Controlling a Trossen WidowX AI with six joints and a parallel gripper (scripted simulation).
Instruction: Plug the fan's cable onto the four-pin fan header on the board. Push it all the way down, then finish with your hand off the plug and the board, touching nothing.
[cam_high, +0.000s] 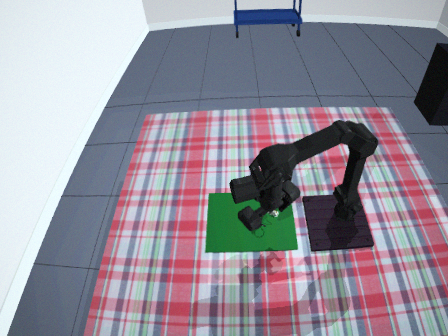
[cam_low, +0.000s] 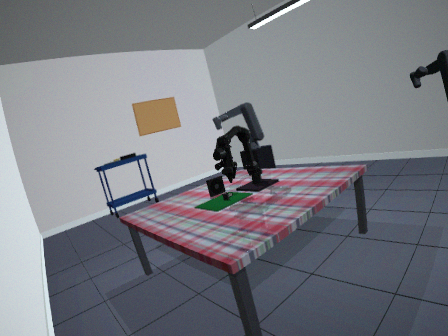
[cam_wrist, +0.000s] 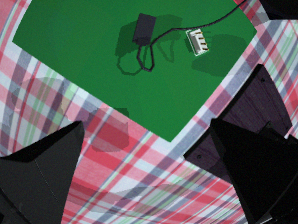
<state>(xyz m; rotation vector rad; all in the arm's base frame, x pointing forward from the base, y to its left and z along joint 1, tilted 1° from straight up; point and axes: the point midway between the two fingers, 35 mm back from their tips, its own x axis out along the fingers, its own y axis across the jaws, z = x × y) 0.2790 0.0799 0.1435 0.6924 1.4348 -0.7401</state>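
My gripper tip is now 10 cm above the dark fan plug, 6 cm to the left of it and 4 cm short of it. Round my gripper tip: black fan: 26 cm to the right, 6 cm below, 5 cm behind; then green board: 13 cm below, 7 cm to the right, 5 cm ahead; then white four-pin header: 12 cm below, 10 cm to the right, 3 cm behind.
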